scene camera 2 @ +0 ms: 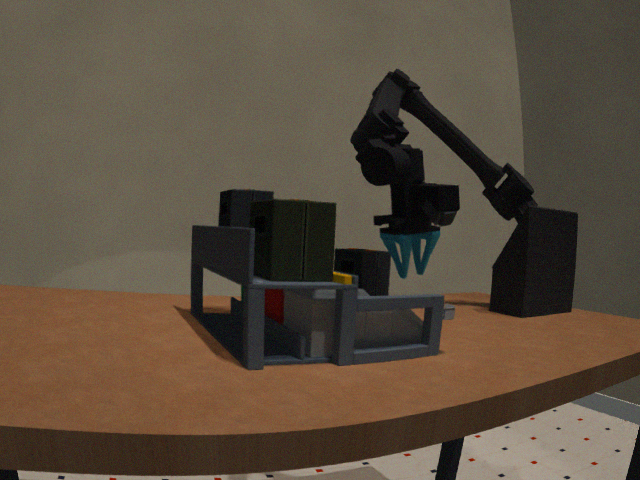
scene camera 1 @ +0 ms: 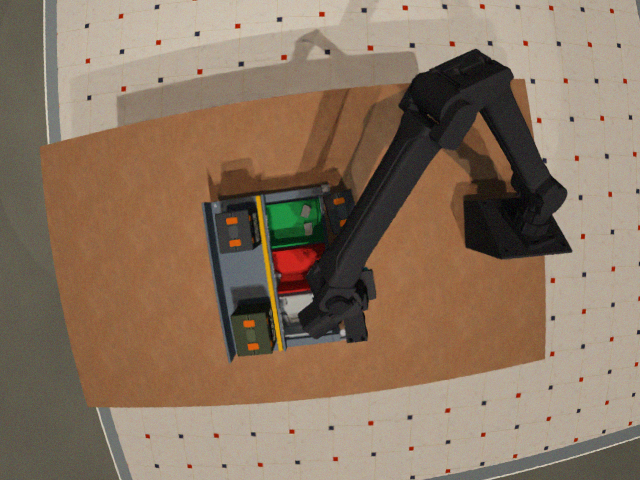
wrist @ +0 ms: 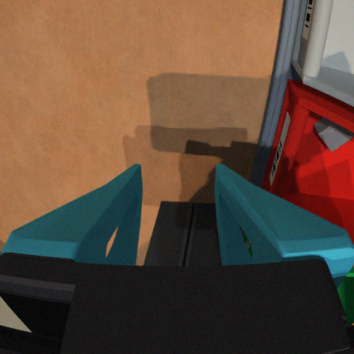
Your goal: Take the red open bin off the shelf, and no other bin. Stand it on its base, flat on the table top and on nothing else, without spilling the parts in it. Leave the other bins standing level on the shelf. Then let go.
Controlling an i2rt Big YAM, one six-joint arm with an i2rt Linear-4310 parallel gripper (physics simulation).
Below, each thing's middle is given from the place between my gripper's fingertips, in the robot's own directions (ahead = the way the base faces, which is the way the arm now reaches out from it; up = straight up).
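There is the red open bin (scene camera 1: 294, 263), 14 cm ahead of my hand, 4 cm to the right of it and 5 cm below it. The olive case (scene camera 2: 294, 239) sits 25 cm ahead of my hand, 6 cm to the left of it and 5 cm above it, and going by their middles the case is the farthest from my hand of the things named here. Counted from my hand again, the pale grey bin (scene camera 1: 296, 301) is 15 cm ahead, 7 cm to the left and 5 cm below, whereas the green bin (scene camera 1: 286, 227) is 13 cm ahead, 15 cm to the right and 5 cm below.
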